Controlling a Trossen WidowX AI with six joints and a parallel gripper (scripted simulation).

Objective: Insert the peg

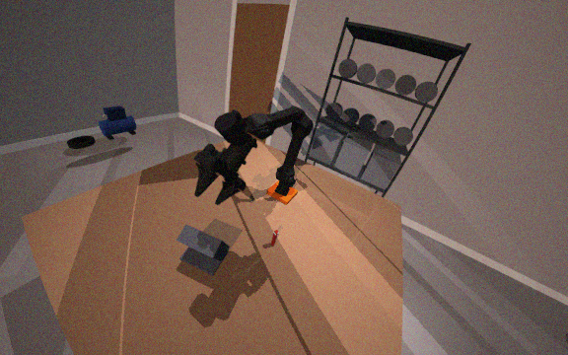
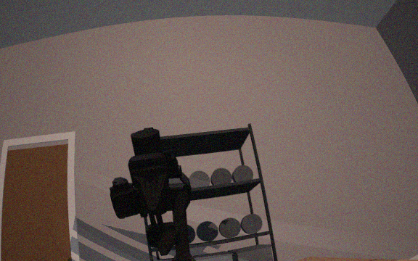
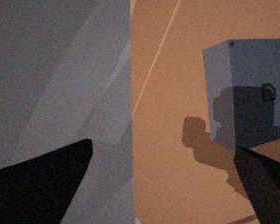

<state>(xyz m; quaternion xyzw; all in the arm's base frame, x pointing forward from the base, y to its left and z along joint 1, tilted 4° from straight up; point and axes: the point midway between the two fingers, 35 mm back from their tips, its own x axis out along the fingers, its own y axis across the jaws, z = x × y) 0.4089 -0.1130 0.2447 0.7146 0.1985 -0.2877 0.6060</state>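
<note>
Right now the red peg is 18 cm to the left of my gripper tip, 18 cm below it and 13 cm behind it. Also, from my gripper tip: dark grey sloped panel (19 cm below, 2 cm ahead, 1 cm to the right).
</note>
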